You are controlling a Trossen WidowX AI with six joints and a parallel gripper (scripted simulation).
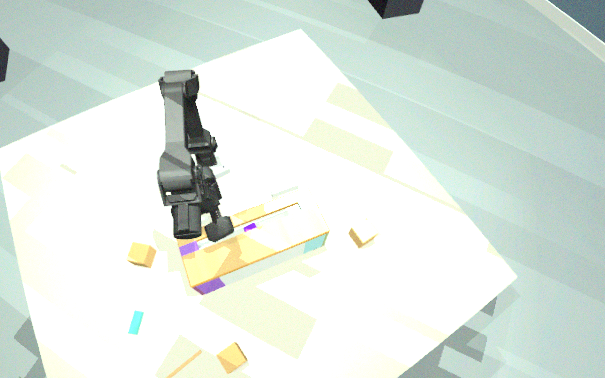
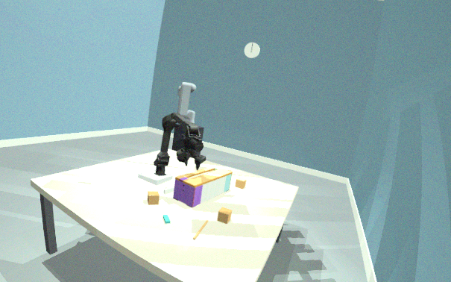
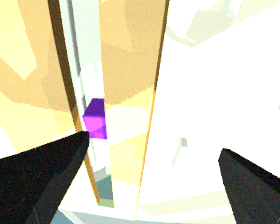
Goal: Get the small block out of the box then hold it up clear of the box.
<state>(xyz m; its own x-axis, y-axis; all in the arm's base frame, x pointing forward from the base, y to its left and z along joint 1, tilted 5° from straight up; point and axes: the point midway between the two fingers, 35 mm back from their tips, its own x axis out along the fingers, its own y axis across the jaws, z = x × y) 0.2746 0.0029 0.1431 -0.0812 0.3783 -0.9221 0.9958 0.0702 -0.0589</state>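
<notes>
The box is 30 mm ahead of my gripper tip, 50 mm to the left of it and 90 mm below it. Also, from my gripper tip: purple block 50 mm ahead, 50 mm to the left, 70 mm below; thin stick 330 mm ahead, 250 mm to the right, 150 mm below.
</notes>
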